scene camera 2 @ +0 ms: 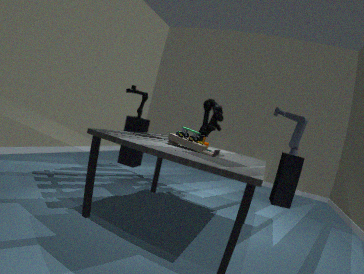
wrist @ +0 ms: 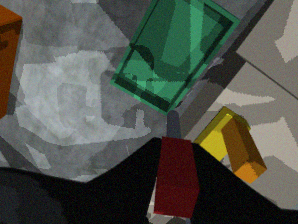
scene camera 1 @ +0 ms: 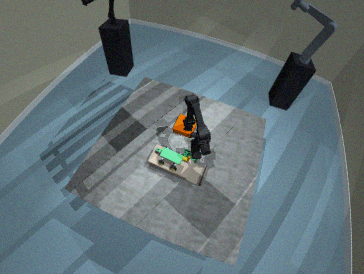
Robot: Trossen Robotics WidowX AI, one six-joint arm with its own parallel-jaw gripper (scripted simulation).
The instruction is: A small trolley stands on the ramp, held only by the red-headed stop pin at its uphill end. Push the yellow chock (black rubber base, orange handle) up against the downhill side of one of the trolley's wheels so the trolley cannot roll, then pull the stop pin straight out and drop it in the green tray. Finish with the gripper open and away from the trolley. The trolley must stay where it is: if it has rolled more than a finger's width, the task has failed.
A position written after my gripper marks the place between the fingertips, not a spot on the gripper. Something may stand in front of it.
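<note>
My gripper (wrist: 173,148) is visible, as is a yellow chock (wrist: 227,133).
</note>
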